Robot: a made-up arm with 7 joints.
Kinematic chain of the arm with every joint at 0, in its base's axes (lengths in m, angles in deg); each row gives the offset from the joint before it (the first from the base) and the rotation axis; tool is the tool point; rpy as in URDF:
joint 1: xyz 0 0 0.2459 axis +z
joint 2: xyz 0 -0.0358 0.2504 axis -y
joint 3: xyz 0 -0.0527 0.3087 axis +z
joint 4: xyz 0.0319 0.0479 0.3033 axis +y
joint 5: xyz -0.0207 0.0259 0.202 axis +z
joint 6: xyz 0 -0.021 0.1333 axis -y
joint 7: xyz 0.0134 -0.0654 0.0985 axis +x
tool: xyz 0 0 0 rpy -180 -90 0
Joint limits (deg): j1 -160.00..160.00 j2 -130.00..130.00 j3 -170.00..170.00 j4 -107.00..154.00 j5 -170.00..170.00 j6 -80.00..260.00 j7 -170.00..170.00
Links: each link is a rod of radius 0.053 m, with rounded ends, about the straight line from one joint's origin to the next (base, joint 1, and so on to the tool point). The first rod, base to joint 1, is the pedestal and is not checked.
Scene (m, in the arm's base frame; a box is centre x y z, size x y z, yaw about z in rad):
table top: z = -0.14
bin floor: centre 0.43 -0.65 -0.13 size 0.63 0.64 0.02 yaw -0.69
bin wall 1: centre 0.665 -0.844 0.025 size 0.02 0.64 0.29 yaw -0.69
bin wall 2: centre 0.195 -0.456 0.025 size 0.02 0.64 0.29 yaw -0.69
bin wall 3: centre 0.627 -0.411 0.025 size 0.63 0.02 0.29 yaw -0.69
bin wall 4: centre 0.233 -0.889 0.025 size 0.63 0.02 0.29 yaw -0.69
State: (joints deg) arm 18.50 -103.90 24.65 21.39 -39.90 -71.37 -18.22
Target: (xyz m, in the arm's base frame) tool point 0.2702 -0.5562 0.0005
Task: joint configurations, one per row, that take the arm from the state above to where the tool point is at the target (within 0.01 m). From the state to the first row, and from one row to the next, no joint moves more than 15 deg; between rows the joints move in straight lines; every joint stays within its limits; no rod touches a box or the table.
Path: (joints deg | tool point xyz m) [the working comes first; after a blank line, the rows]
Joints at the target: -47.05 -102.52 -7.10 72.74 -26.65 -80.00 -18.22
Straight joint move there: touches bin wall 3.

1: 3.88 -101.02 32.52 20.90 -36.52 -73.10 -21.28 | 0.8895 0.0140 0.1533
2: -10.75 -98.14 40.39 20.42 -33.13 -74.82 -24.34 | 0.8814 -0.1879 0.2046
3: -25.37 -95.25 48.25 19.93 -29.75 -76.55 -27.41 | 0.8256 -0.3857 0.2609
4: -39.99 -92.37 56.12 19.44 -26.36 -78.27 -30.47 | 0.7224 -0.5677 0.3217
5: -54.61 -89.49 63.99 18.96 -22.98 -80.00 -33.53 | 0.5755 -0.7218 0.3868
6: -53.10 -92.10 49.77 29.71 -23.71 -80.00 -30.47 | 0.5762 -0.6699 0.2802
7: -51.59 -94.70 35.55 40.47 -24.45 -80.00 -27.41 | 0.5402 -0.6239 0.1748
8: -50.08 -97.31 21.33 51.22 -25.18 -80.00 -24.34 | 0.4703 -0.5883 0.0852
9: -48.56 -99.92 7.12 61.98 -25.92 -80.00 -21.28 | 0.3759 -0.5657 0.0243
10: -47.05 -102.52 -7.10 72.74 -26.65 -80.00 -18.22 | 0.2702 -0.5562 0.0005

